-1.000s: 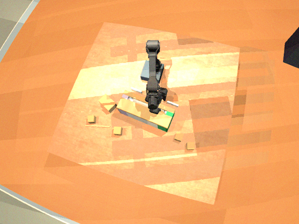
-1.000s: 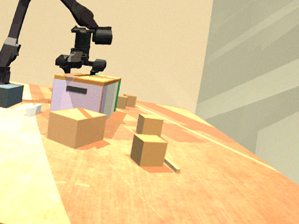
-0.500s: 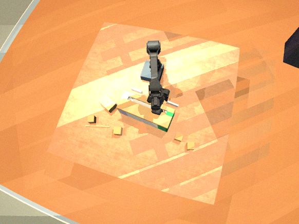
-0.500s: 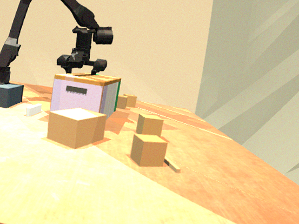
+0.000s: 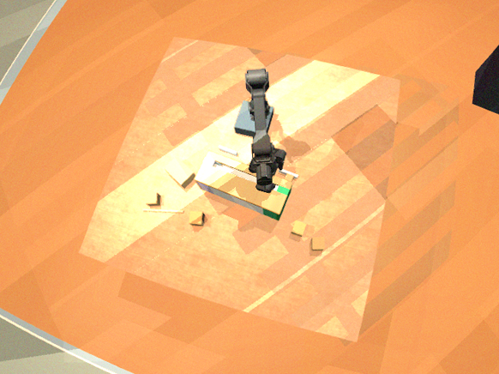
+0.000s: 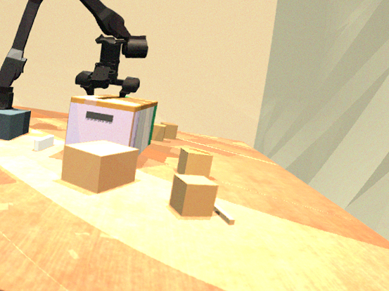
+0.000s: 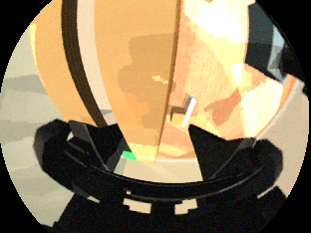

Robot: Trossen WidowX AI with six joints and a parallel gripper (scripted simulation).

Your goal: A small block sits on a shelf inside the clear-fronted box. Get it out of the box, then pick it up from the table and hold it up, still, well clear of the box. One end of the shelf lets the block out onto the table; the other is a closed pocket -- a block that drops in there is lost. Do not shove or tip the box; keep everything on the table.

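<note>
My gripper tip is now 7 cm above the small tan block, 4 cm to the right of it and 4 cm past it. Round my gripper tip: long box: 12 cm to the right, 3 cm below, 3 cm ahead; thin stick: 44 cm to the right, 30 cm ahead, 8 cm below.
</note>
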